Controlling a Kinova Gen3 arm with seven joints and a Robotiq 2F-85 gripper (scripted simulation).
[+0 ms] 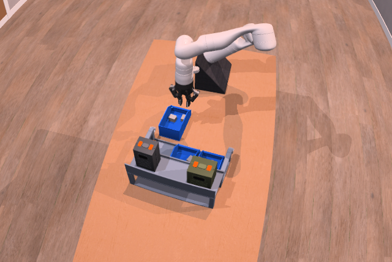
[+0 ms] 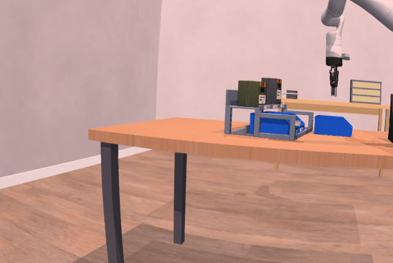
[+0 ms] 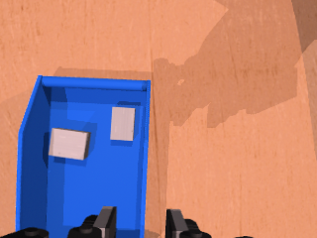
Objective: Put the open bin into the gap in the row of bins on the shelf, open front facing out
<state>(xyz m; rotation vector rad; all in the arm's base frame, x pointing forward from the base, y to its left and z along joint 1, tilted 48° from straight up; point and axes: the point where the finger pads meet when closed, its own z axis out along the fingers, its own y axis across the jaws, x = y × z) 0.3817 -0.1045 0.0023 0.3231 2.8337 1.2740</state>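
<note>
The grey block is 4 cm behind my hand, 6 cm to the right of it and 16 cm below it. From my hand the other things lie so: grey shelf (24 cm ahead, 2 cm to the left, 11 cm below); dark grey box (29 cm ahead, 11 cm to the right, 2 cm below); olive box (33 cm ahead, 12 cm to the left, 3 cm below).
</note>
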